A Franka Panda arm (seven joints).
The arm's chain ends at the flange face. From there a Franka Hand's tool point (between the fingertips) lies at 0.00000 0.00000 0.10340 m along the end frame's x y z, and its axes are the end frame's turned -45 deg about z.
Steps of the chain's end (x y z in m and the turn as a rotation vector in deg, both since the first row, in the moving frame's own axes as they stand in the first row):
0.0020 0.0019 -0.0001 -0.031 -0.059 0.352
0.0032 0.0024 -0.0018 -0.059 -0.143 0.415
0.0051 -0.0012 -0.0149 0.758 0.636 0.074
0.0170 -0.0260 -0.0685 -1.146 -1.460 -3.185
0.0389 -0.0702 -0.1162 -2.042 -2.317 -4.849
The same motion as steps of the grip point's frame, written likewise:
0.0000 0.0027 -0.0001 0.020 -0.064 0.352
0.0003 0.0039 -0.0018 0.059 -0.143 0.415
0.0062 0.0026 -0.0149 0.086 0.986 0.074
0.0271 -0.0067 -0.0686 0.222 -1.843 -3.185
0.0716 -0.0222 -0.1164 0.194 -3.082 -4.849

